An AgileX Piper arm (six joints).
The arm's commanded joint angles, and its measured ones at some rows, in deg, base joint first. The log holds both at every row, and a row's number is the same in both.
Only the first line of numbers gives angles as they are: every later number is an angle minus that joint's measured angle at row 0.
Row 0, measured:
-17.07, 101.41, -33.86, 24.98, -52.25, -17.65
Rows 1 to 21, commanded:
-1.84, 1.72, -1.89, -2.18, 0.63, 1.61
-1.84, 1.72, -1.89, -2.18, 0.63, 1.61
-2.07, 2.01, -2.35, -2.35, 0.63, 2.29
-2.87, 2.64, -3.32, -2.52, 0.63, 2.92
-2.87, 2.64, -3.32, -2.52, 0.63, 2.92
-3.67, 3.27, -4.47, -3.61, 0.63, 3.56
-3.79, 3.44, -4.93, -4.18, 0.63, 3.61
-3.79, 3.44, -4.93, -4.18, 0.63, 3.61
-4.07, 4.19, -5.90, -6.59, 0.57, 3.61
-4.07, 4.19, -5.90, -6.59, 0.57, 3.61
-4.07, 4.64, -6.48, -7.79, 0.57, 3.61
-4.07, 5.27, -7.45, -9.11, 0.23, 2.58
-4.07, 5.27, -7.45, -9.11, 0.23, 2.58
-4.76, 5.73, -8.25, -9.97, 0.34, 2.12
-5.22, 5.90, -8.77, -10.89, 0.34, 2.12
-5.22, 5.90, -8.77, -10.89, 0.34, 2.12
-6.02, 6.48, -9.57, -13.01, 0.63, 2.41
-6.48, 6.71, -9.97, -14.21, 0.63, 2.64
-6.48, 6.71, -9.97, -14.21, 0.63, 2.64
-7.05, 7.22, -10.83, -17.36, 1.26, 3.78
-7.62, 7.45, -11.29, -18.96, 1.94, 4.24
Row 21, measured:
-6.59, 7.05, -9.74, -13.81, 0.97, 3.15
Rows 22 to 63, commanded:
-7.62, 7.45, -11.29, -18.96, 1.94, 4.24
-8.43, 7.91, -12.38, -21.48, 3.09, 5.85
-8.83, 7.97, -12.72, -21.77, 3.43, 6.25
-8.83, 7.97, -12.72, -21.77, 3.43, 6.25
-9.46, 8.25, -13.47, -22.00, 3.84, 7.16
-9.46, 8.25, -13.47, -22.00, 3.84, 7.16
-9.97, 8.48, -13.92, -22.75, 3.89, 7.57
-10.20, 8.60, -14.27, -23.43, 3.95, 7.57
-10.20, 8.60, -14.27, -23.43, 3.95, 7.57
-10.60, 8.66, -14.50, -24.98, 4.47, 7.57
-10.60, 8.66, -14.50, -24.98, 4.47, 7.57
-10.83, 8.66, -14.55, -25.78, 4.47, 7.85
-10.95, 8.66, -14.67, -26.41, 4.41, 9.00
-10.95, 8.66, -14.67, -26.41, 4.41, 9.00
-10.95, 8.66, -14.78, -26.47, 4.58, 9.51
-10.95, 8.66, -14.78, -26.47, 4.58, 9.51
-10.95, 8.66, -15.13, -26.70, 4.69, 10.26
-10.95, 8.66, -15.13, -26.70, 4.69, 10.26
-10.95, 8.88, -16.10, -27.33, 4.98, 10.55
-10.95, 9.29, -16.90, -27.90, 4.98, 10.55
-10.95, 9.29, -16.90, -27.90, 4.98, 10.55
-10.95, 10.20, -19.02, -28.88, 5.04, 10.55
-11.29, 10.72, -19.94, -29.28, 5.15, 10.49
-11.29, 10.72, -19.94, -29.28, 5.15, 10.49
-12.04, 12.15, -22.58, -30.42, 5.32, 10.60
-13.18, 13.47, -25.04, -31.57, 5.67, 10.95
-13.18, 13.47, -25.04, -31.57, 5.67, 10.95
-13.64, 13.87, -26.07, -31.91, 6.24, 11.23
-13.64, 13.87, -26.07, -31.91, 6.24, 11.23
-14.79, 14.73, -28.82, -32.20, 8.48, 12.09
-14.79, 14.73, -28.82, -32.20, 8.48, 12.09
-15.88, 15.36, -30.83, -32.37, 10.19, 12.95
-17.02, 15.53, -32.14, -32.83, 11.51, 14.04
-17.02, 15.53, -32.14, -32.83, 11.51, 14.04
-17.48, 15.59, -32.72, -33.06, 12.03, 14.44
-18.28, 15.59, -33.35, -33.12, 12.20, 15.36
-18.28, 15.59, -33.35, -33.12, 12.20, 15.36
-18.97, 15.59, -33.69, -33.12, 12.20, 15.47
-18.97, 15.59, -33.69, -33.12, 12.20, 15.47
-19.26, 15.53, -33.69, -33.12, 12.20, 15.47
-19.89, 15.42, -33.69, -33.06, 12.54, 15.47
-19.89, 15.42, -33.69, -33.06, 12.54, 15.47
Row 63, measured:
-21.26, 15.53, -31.63, -24.98, 14.55, 15.36
